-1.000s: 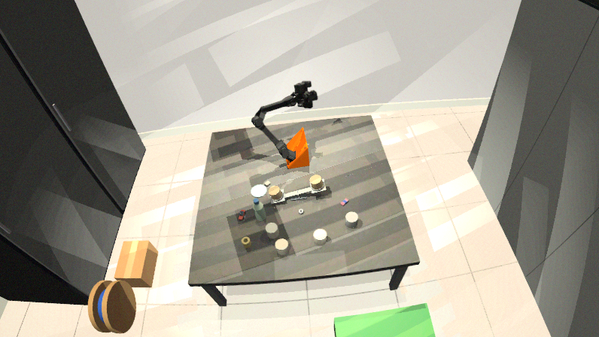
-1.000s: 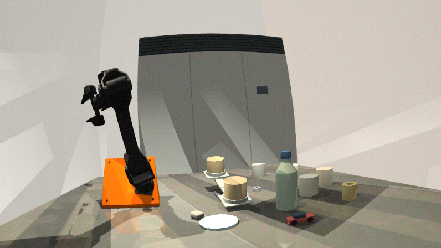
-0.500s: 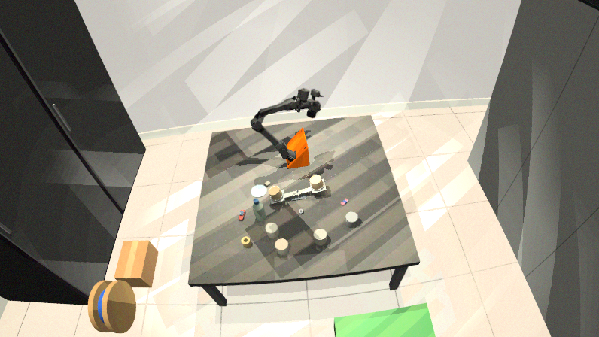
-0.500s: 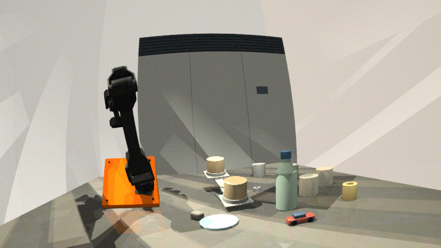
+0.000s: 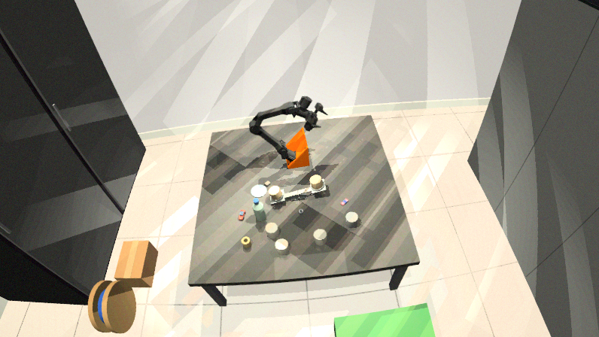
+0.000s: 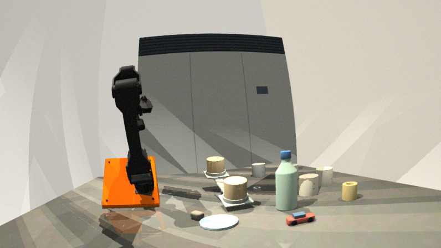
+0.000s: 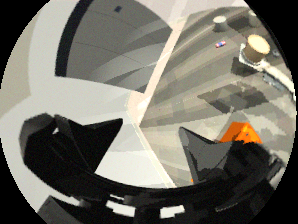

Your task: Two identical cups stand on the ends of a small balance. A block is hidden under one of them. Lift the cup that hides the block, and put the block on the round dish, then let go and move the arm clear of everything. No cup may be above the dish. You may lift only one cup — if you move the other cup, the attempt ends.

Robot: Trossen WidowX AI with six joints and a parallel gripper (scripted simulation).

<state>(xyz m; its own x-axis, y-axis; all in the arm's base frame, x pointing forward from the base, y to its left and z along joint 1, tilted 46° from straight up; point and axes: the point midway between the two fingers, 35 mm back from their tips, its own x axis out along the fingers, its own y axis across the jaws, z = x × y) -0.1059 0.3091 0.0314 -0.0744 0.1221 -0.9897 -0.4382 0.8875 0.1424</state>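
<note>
Right now my gripper tip is 380 mm short of the tan cup, 340 mm to the left of it and 240 mm above it. The rest, counted from my gripper tip: pebble 260 mm ahead, 390 mm to the right, 290 mm below; pale green block 380 mm ahead, 320 mm to the right, 260 mm below; balance 360 mm ahead, 180 mm to the right, 260 mm below.
</note>
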